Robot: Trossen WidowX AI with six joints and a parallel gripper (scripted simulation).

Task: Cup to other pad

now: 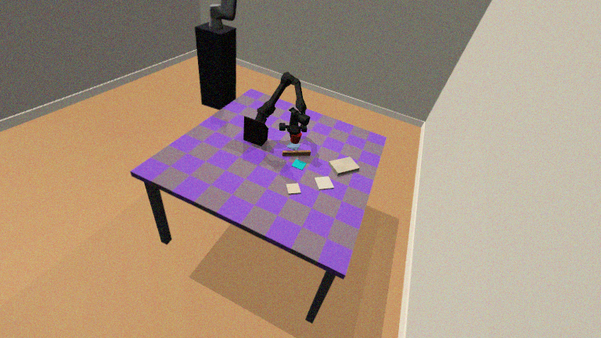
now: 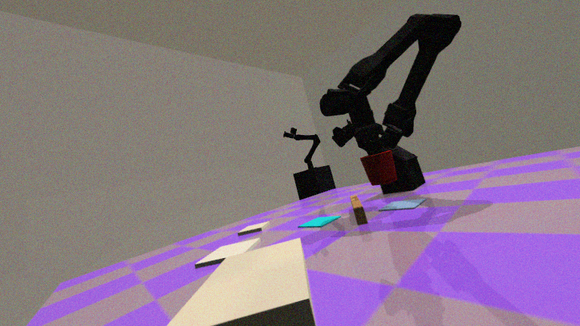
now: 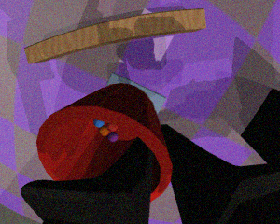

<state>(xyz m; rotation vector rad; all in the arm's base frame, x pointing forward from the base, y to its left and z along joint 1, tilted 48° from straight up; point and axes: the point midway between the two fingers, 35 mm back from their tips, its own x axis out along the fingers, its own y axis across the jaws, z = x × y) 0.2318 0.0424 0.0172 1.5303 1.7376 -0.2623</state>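
The teal pad is 14 cm to the right of my gripper tip, 12 cm ahead of it and 10 cm below it. The rest, counted from my gripper tip: red cup (3 cm ahead, 1 cm to the left); small wooden block (9 cm below, 7 cm ahead, 5 cm to the right).
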